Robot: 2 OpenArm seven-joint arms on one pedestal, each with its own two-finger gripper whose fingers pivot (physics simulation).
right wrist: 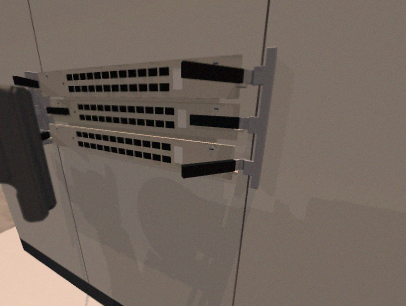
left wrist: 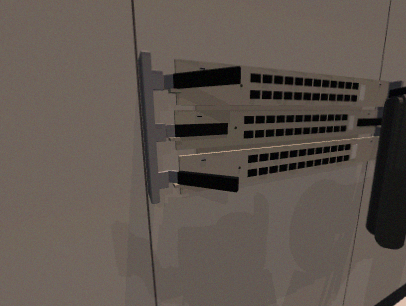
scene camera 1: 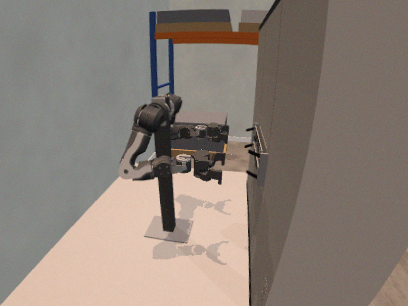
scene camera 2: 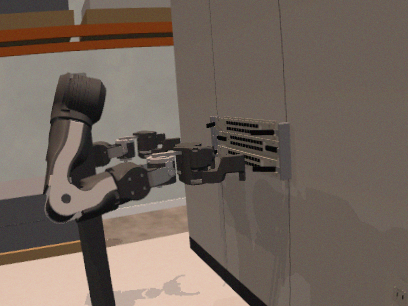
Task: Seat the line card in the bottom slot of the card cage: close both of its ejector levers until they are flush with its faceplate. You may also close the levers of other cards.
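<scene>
The card cage [scene camera 2: 284, 155] [left wrist: 146, 120] [right wrist: 264, 120] holds three line cards in the upright cabinet face. The bottom card [left wrist: 217, 165] [right wrist: 222, 155] has both black levers standing out from its faceplate: one lever [left wrist: 207, 181] at the left in the left wrist view, the other lever [scene camera 2: 264, 169] [right wrist: 208, 168] at the right in the right wrist view. My left gripper [scene camera 1: 227, 133] and right gripper [scene camera 1: 220, 169] are open and empty, short of the cage, touching no lever. In each wrist view, a dark finger hides part of the far end of the cards.
The top card's levers [left wrist: 207, 77] [right wrist: 212, 72] also stand out. The middle card's levers [left wrist: 201, 129] [right wrist: 214, 121] appear to lie close along its faceplate. The tall grey cabinet [scene camera 1: 295, 100] [scene camera 2: 345, 100] carries the cage. An orange and blue rack [scene camera 1: 207, 37] stands behind the arms.
</scene>
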